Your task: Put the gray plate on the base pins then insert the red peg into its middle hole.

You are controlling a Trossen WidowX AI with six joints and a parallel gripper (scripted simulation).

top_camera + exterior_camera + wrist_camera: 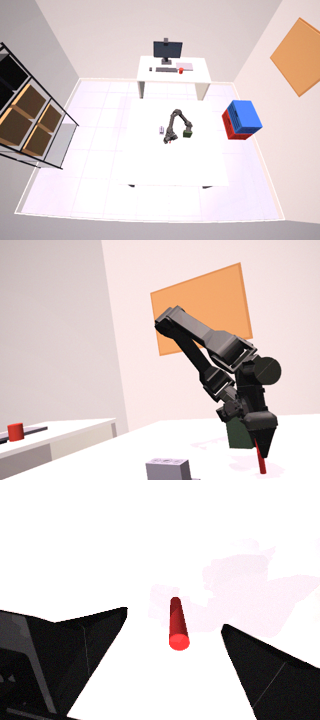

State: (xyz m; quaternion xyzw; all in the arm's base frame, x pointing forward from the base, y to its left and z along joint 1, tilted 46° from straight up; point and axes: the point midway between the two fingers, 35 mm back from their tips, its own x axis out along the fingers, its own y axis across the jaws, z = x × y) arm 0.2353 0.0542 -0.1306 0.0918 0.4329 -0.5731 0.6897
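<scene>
Now: the red peg 1 cm below my gripper tip. Also, from my gripper tip: gray plate 12 cm ahead, 18 cm to the right; then base 12 cm ahead, 18 cm to the right, 4 cm below.
</scene>
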